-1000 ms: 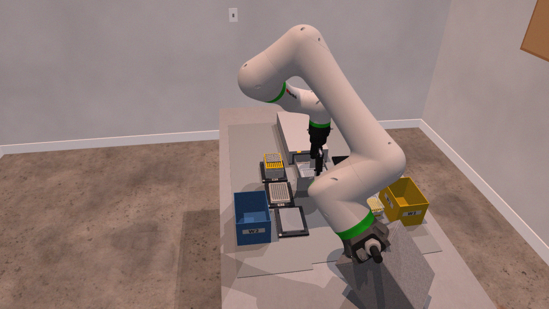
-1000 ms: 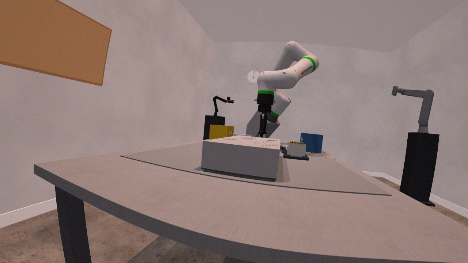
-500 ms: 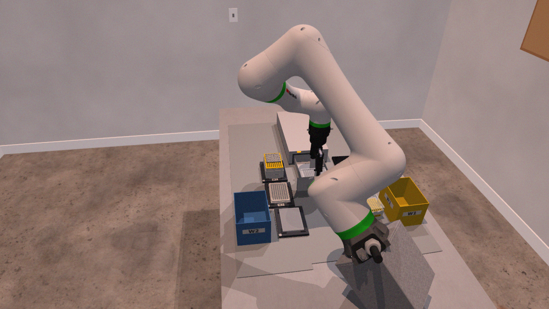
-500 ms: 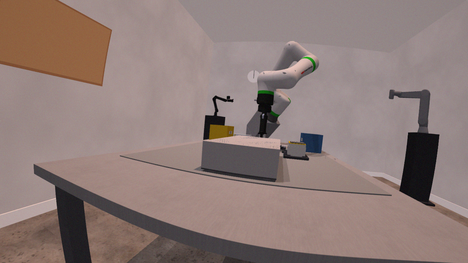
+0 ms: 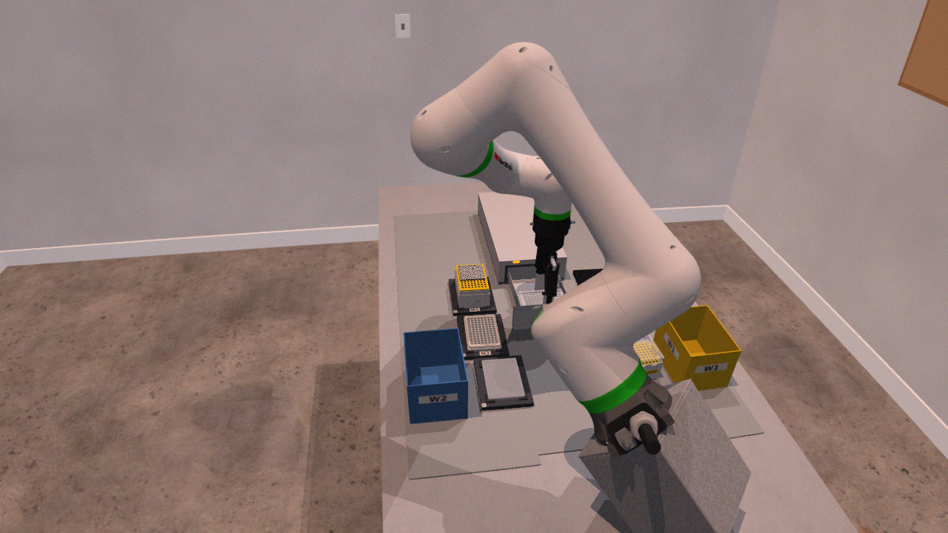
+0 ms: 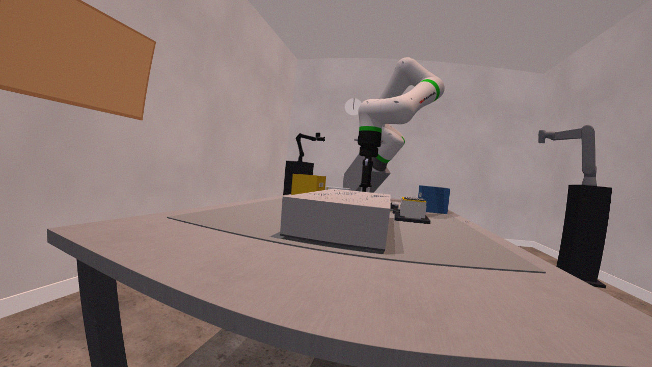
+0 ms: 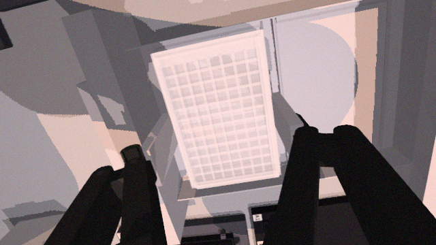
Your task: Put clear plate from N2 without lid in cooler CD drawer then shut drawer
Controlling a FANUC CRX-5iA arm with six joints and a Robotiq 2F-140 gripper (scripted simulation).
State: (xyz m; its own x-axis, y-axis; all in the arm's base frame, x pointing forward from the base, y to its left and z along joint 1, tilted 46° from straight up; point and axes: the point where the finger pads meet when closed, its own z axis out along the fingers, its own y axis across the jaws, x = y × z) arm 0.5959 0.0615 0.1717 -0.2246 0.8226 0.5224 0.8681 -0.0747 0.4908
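Now: the drawer 3 cm ahead of my hand, 1 cm to the left of it and 3 cm below it. Round my hand: yellow tip box (3 cm ahead, 20 cm to the left); white well plate (13 cm behind, 16 cm to the left, 4 cm below); black plate (3 cm behind, 21 cm to the right, 4 cm below).
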